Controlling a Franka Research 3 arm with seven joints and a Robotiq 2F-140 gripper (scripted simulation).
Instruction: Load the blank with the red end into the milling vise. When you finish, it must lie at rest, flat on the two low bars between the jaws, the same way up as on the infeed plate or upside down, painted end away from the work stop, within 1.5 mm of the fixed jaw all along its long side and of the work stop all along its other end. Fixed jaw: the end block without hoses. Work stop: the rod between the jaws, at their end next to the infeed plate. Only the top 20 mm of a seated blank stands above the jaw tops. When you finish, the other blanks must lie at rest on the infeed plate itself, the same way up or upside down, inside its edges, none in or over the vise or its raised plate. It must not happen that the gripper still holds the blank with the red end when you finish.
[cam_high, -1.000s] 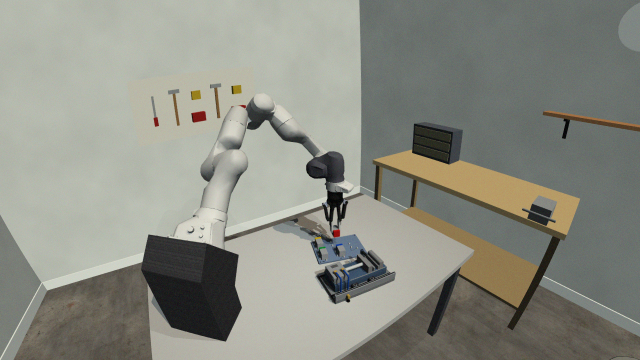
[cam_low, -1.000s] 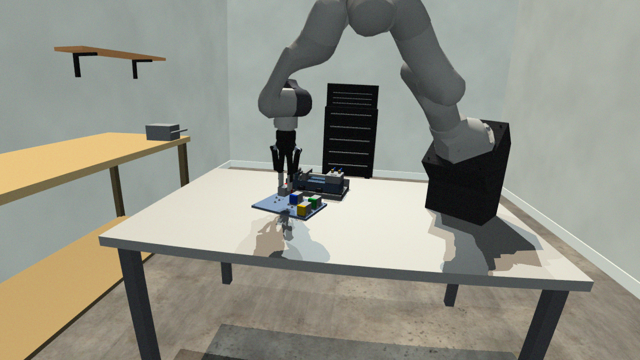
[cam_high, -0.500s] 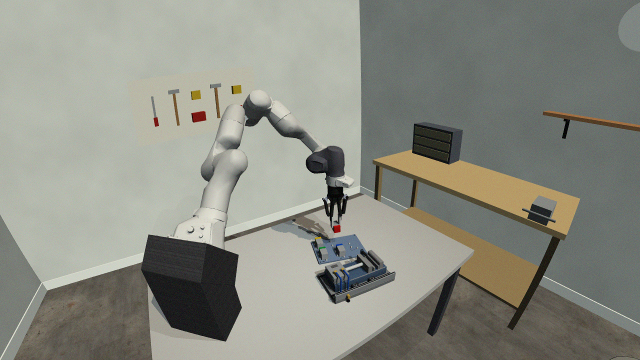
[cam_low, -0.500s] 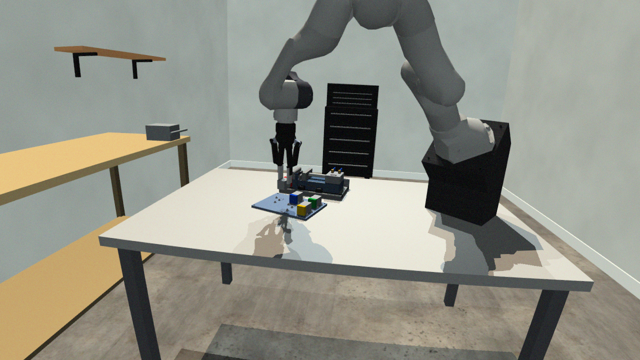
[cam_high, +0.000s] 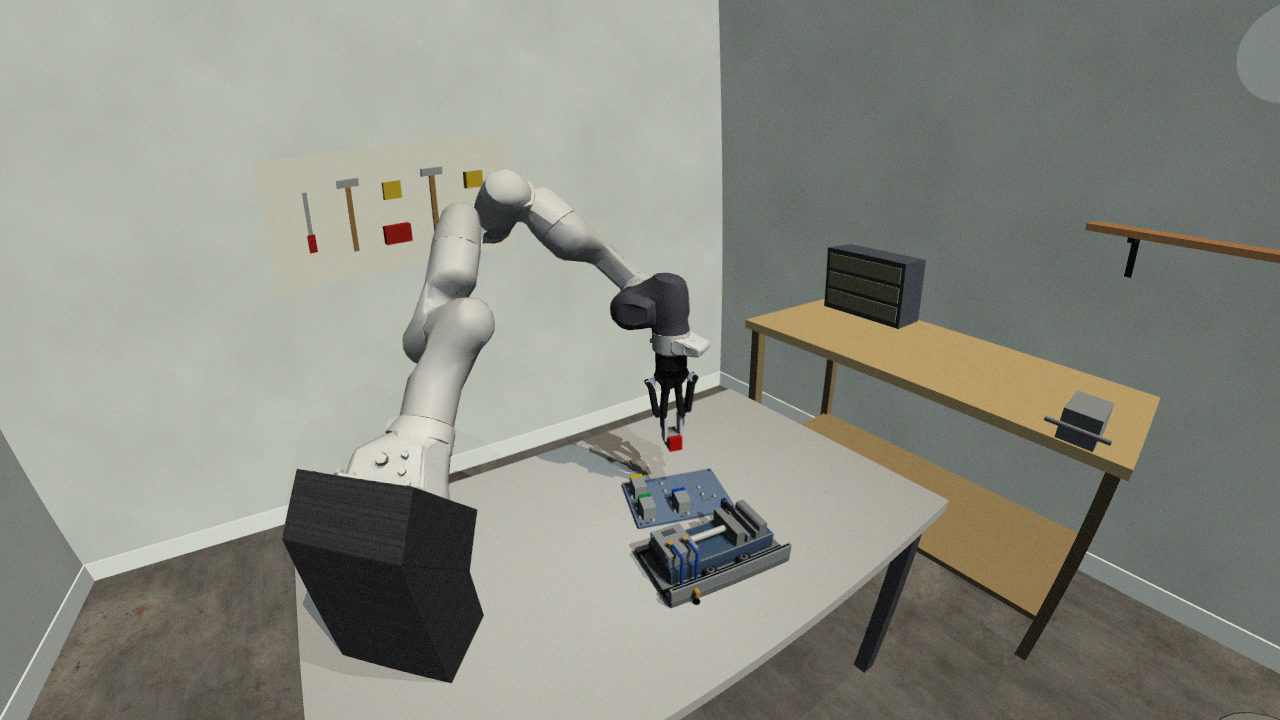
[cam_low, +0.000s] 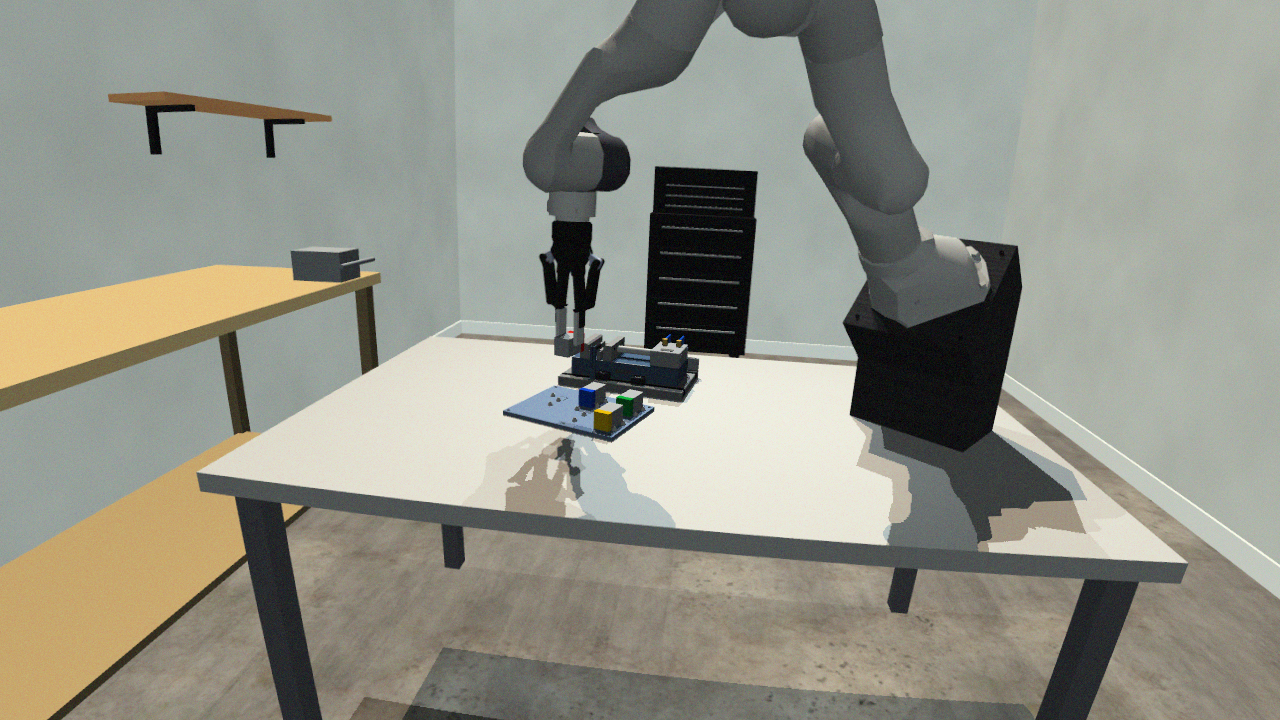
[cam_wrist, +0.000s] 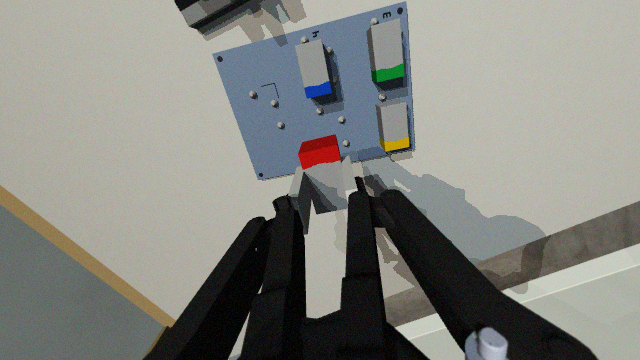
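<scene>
My hand is 28 cm to the left of the moving jaw, 12 cm above it and 5 cm short of it. The rest, counted from my hand: blue-ended blank: 17 cm below, 9 cm to the right; then yellow-ended blank: 17 cm below, 9 cm behind; then blue infeed plate: 19 cm below, 4 cm to the right.
</scene>
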